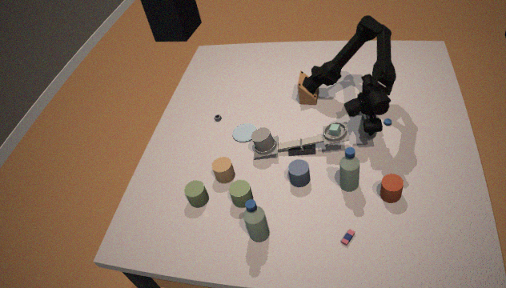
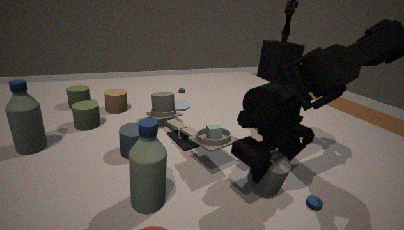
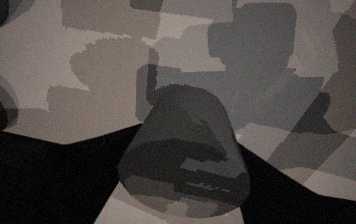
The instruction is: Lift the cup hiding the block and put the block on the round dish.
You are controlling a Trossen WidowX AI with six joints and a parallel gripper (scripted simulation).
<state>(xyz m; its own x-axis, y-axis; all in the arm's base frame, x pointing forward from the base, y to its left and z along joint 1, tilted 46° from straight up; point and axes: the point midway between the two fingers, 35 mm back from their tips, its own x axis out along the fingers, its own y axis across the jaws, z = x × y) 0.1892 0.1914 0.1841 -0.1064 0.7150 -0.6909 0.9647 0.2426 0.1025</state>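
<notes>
Right now the teal block is 110 mm to the right of my gripper tip, 80 mm ahead of it and 50 mm above it. From my gripper tip the other things lie so: blue disc 80 mm behind, 70 mm to the left, 30 mm below; then red can 280 mm ahead, 100 mm to the left; then balance 230 mm to the right, 110 mm ahead.
</notes>
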